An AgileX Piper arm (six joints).
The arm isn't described. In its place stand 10 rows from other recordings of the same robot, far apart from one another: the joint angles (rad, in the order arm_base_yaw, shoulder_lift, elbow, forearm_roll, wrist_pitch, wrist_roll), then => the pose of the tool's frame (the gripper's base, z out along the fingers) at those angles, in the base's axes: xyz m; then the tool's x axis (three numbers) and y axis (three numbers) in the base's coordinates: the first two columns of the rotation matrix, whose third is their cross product.
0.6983 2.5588 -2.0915 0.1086 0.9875 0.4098 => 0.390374, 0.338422, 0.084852, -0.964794, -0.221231, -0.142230, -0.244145, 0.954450, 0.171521
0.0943 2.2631 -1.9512 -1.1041 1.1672 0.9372 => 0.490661, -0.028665, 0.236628, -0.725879, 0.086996, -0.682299, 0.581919, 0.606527, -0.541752
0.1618 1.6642 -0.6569 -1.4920 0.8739 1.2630 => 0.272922, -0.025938, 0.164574, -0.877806, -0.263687, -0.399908, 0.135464, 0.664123, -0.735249
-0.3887 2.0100 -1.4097 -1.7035 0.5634 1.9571 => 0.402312, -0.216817, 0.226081, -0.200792, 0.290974, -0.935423, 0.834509, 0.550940, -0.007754
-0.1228 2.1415 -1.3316 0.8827 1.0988 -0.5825 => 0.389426, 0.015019, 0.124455, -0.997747, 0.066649, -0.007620, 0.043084, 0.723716, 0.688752
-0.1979 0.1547 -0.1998 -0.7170 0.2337 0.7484 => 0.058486, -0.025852, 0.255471, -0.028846, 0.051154, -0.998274, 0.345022, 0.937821, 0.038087
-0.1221 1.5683 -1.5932 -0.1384 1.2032 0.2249 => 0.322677, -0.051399, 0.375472, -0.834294, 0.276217, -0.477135, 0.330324, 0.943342, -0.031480
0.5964 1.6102 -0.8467 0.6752 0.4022 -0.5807 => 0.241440, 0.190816, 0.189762, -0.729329, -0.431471, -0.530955, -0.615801, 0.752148, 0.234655
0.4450 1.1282 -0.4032 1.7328 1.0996 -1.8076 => 0.118517, 0.145177, 0.248999, -0.395500, -0.131344, -0.909026, -0.918042, 0.086601, 0.386910
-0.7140 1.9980 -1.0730 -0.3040 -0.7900 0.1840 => 0.333835, -0.263667, 0.186051, -0.069760, 0.017367, -0.997413, 0.477535, 0.878426, -0.018104
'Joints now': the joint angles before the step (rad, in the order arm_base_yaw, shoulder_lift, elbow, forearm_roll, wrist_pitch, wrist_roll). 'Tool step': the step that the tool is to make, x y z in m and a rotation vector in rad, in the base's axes. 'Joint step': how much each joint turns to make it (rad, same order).
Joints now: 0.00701, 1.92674, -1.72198, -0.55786, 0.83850, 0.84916
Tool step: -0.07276, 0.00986, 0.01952, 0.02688, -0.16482, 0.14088
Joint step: 0.00078, -0.31896, 0.39581, -0.00577, -0.28054, 0.01213
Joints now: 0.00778, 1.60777, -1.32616, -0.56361, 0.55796, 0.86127
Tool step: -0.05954, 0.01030, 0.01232, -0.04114, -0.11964, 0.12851
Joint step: 0.01541, -0.24012, 0.24358, -0.02739, -0.15858, -0.04150
